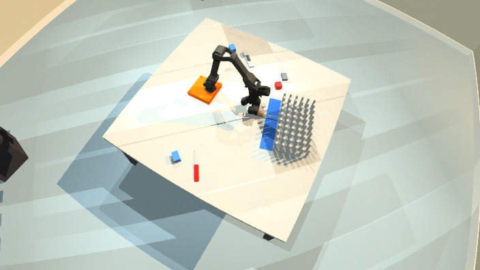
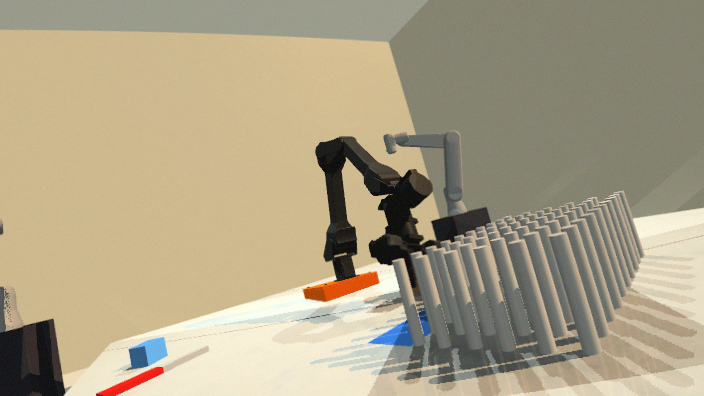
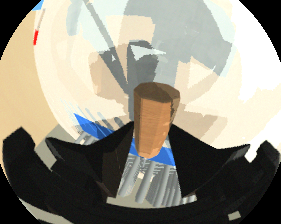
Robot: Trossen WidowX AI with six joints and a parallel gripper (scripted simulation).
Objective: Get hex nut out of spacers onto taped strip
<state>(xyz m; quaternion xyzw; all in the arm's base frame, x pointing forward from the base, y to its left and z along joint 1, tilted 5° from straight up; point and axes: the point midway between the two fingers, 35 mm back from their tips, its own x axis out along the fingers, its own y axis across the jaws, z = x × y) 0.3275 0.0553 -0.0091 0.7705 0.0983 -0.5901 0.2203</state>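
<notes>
My gripper tip is 10 cm short of the hook tool and 4 cm to the right of it. From my gripper tip the other things lie so: flat tool: 35 cm to the left, 32 cm behind; then blue taped strip: 11 cm ahead, 2 cm below, 1 cm to the left; then red block: 27 cm to the left, 1 cm behind.
</notes>
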